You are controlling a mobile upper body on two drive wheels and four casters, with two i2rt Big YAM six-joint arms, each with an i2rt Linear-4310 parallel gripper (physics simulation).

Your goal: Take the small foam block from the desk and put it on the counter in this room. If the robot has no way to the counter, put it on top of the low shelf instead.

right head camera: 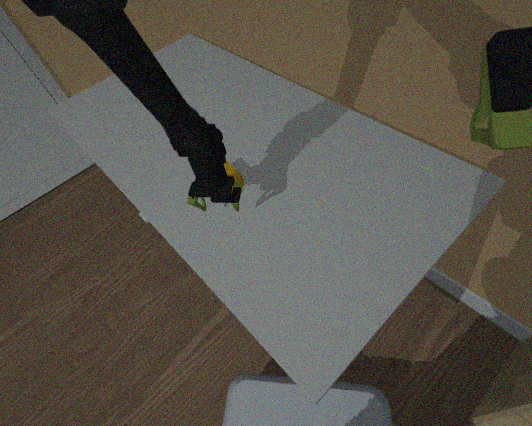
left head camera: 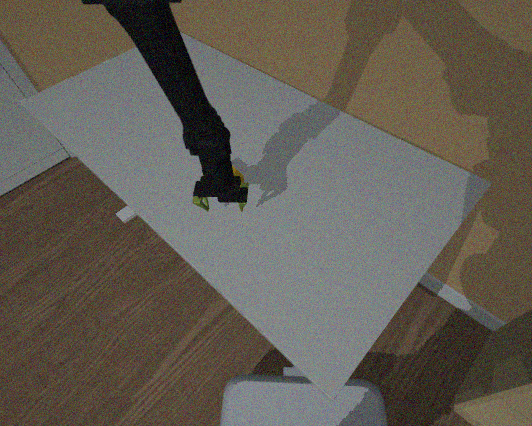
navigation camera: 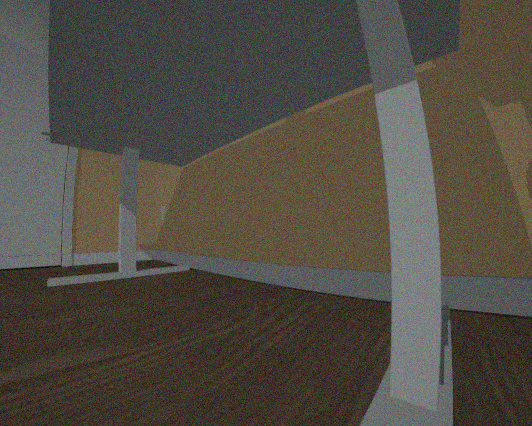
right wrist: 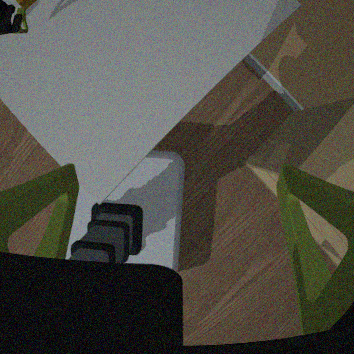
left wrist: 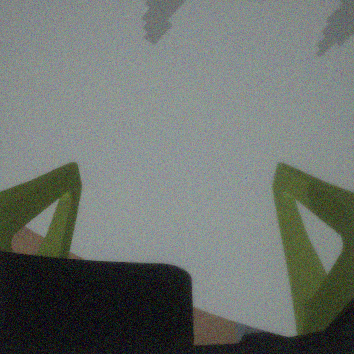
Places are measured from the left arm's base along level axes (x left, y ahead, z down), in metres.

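Pixels of known places: left gripper, fingertip midpoint: (right head camera: 221, 209) (left head camera: 225, 209) (right wrist: 12, 32) (left wrist: 176, 173); right gripper, fingertip midpoint: (right wrist: 177, 174).
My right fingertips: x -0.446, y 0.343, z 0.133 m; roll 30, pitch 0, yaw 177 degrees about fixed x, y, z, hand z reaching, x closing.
Behind a point stands the place of what it marks.
The small foam block (left head camera: 238, 175) {z 0.646, x -0.026, y 0.765 m} (right head camera: 234, 175) {z 0.645, x -0.016, y 0.766 m} (right wrist: 26, 2) {z 0.667, x -0.009, y 0.736 m} is yellow-orange and is partly hidden behind my left wrist, over the pale desk (left head camera: 325, 225) {z 0.690, x -0.277, y 0.619 m} (right head camera: 325, 225) {z 0.690, x -0.285, y 0.621 m} (right wrist: 125, 75) {z 0.690, x -0.314, y 0.516 m}. My left gripper (left head camera: 222, 205) {z 0.640, x -0.003, y 0.634 m} (right head camera: 217, 205) {z 0.640, x -0.003, y 0.634 m} (left wrist: 176, 173) {z 0.640, x -0.003, y 0.634 m} is open and empty over the desk, with its fingertips on the lower-left side of the block in the left head camera. The block does not show in the left wrist view. My right gripper (right wrist: 177, 174) {z 0.133, x -0.446, y 0.343 m} is open and empty, off the desk's lower corner. I cannot identify the counter or the low shelf in these views.
A pale panelled surface (left head camera: 25, 145) {z 1.196, x 1.349, y 1.493 m} (right head camera: 35, 150) {z 1.122, x 1.416, y 1.415 m} adjoins the desk's left end. A rounded light-grey panel (left head camera: 290, 405) {z 1.150, x -0.186, y 0.234 m} (right head camera: 290, 405) {z 1.150, x -0.180, y 0.238 m} lies below the desk's near corner. Desk legs (navigation camera: 128, 220) {z 1.112, x 0.517, y 1.372 m} (navigation camera: 412, 225) {z 1.184, x -0.382, y 0.548 m} stand on the wood floor (navigation camera: 200, 350) {z 1.410, x -0.091, y 0.727 m}; an orange wall (navigation camera: 280, 210) {z 1.097, x -0.272, y 1.242 m} runs behind.
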